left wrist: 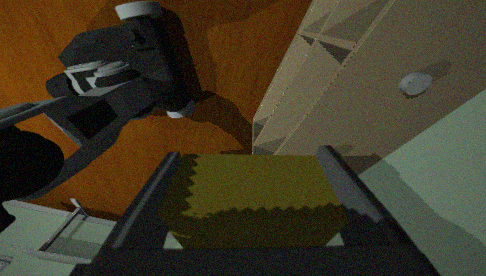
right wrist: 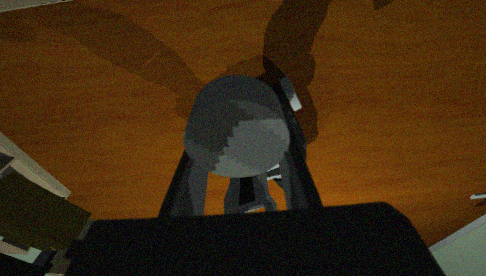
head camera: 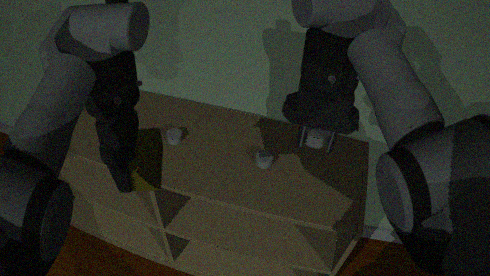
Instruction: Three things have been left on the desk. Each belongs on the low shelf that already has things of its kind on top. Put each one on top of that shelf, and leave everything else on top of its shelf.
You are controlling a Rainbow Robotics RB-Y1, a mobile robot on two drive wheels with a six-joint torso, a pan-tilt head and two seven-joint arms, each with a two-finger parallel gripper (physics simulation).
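Frame: origin at the robot's base, x ahead, y left, z up, level; metres.
Seen in the pictures: left gripper, fingertip midpoint: (left wrist: 248,157) (head camera: 128,168); right gripper, fingertip midpoint: (right wrist: 241,141) (head camera: 314,146); robot's base at its link origin: (left wrist: 171,64).
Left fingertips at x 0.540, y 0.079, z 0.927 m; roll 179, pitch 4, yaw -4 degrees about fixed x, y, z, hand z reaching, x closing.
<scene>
Offsets run from my left fingertips to a thing's top centre. Level surfaces: height alone.
A low wooden shelf @(0.316 m down) (head camera: 215,172) (left wrist: 370,100) stands in front of me. Two pale grey cylinders stand on its top: one cylinder @(0.391 m ahead, 0.086 m right, 0.292 m down) (head camera: 174,136) at the left and one cylinder @(0.255 m ahead, 0.332 m right, 0.292 m down) (head camera: 264,159) nearer the middle. One such cylinder (left wrist: 415,84) shows in the left wrist view. My left gripper (head camera: 130,182) (left wrist: 248,157) is shut on a yellow box @(0.001 m back, 0.030 m right, 0.045 m up) (head camera: 150,155) (left wrist: 260,187), near the shelf's front edge in the picture. My right gripper (head camera: 316,143) (right wrist: 241,141) is shut on a grey cylinder @(0.010 m back, 0.325 m right, 0.055 m up) (head camera: 315,137) (right wrist: 255,142), over the shelf's right part in the picture. The desk does not show in the head view.
A pale green wall (head camera: 215,60) rises behind the shelf. The orange-brown floor @(0.926 m down) (head camera: 100,255) (left wrist: 230,65) (right wrist: 380,110) lies below. My dark wheeled base (left wrist: 120,65) stands on it in the left wrist view. Open compartments face the front of the shelf. The light is dim.
</scene>
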